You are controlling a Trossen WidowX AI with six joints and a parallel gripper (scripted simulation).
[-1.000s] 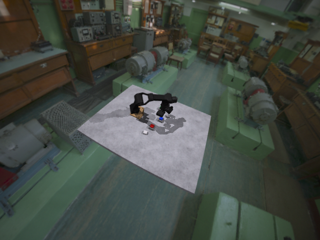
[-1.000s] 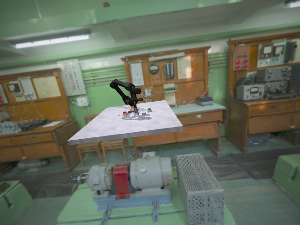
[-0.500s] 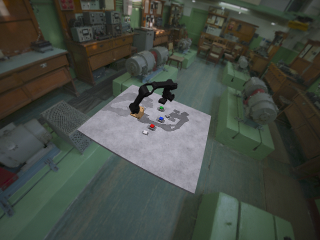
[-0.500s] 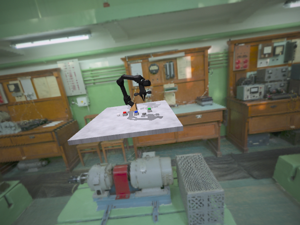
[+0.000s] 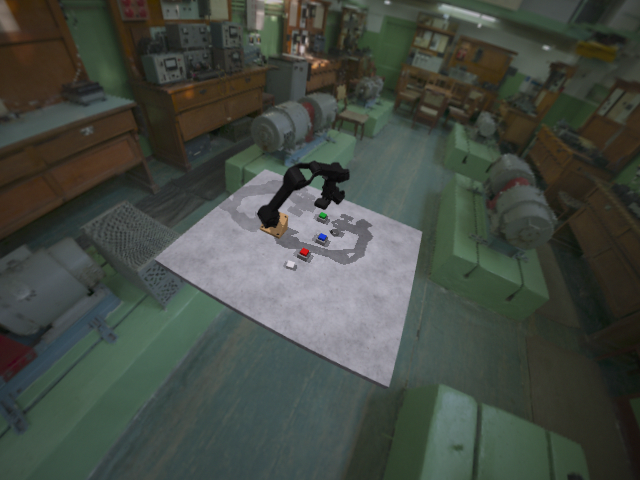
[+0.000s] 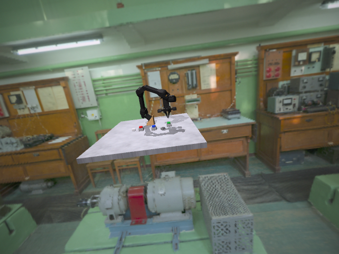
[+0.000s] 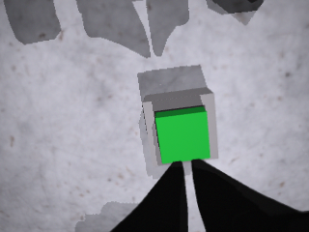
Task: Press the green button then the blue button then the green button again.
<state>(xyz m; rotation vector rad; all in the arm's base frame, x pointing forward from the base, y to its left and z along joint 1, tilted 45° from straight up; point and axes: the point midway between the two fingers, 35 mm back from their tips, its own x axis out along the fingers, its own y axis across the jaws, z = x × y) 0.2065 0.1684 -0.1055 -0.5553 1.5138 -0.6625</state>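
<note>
The green button is 50 mm below my gripper tip. Also, from my gripper tip: blue button: 150 mm to the right, 50 mm below, 50 mm ahead; then small grey block: 100 mm ahead, 70 mm to the right, 70 mm below; then red button: 280 mm to the right, 50 mm below, 20 mm ahead.
</note>
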